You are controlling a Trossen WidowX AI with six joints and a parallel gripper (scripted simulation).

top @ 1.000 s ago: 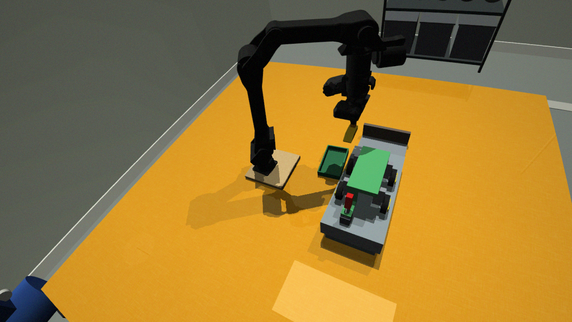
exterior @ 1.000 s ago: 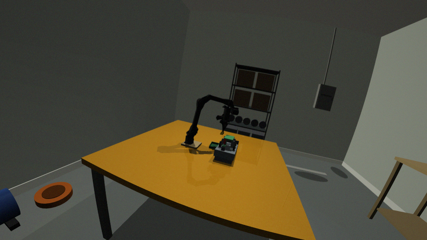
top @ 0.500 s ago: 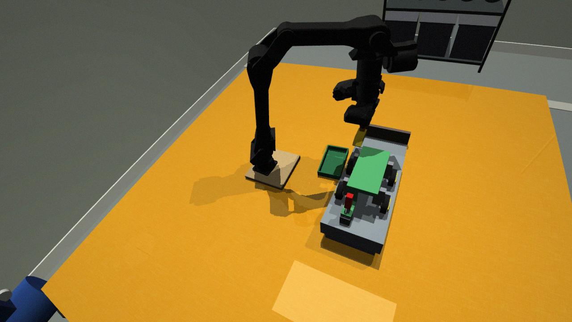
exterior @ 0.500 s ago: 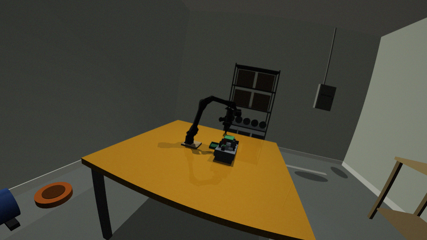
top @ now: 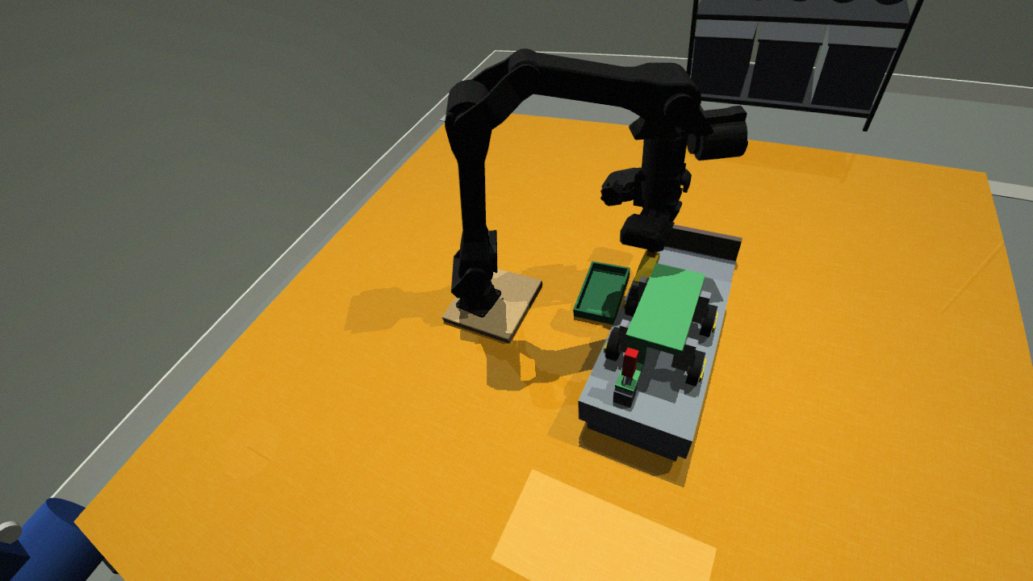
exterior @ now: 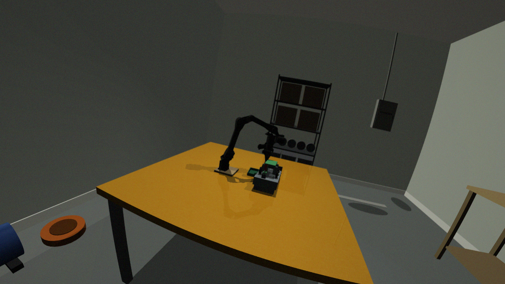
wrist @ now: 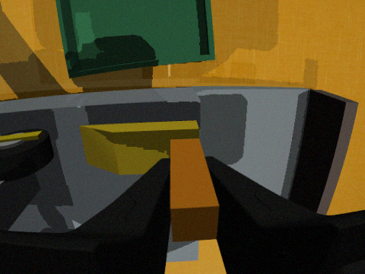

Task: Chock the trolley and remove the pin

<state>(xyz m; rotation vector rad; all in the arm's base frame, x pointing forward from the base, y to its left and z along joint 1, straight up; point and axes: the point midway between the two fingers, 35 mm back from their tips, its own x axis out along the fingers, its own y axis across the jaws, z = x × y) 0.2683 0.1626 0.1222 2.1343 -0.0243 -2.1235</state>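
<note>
Right now the red-headed stop pin is 6 cm ahead of my gripper tip, 25 cm to the right of it and 2 cm above it. The rest, counted from my gripper tip: dark end wall (5 cm ahead, 12 cm to the left, 7 cm below); yellow chock (2 cm to the right, 1 cm below); green tray (7 cm behind, 5 cm to the right, 11 cm below).
</note>
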